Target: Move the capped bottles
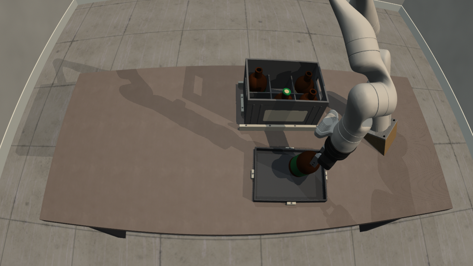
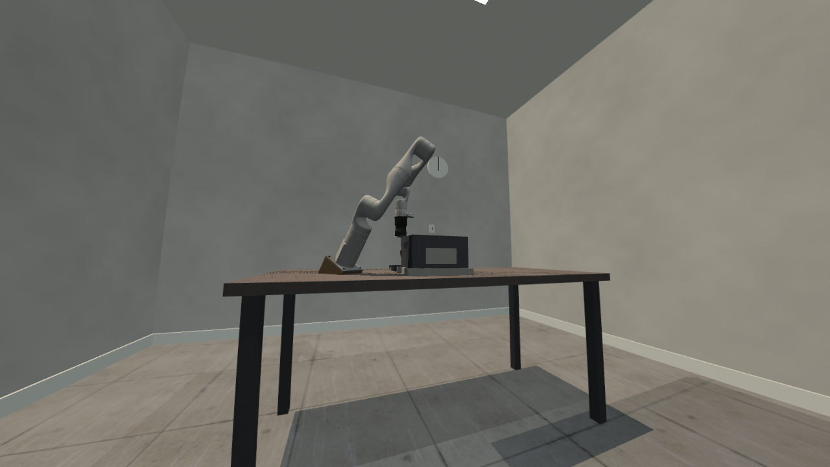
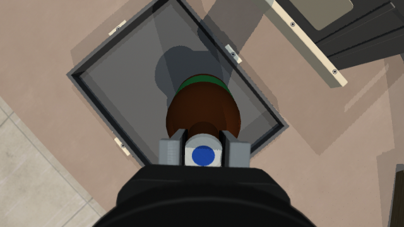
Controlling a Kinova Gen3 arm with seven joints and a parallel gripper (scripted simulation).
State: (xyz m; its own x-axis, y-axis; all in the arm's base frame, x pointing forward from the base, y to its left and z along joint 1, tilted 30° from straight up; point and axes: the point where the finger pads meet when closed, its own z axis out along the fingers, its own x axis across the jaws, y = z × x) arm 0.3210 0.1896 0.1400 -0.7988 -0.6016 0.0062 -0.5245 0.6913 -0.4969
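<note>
My hand is 10 mm short of the crate, 290 mm to the left of it and 70 mm above it. Also, from my hand: dark tray: 50 mm ahead, 10 mm to the right, 140 mm below.
</note>
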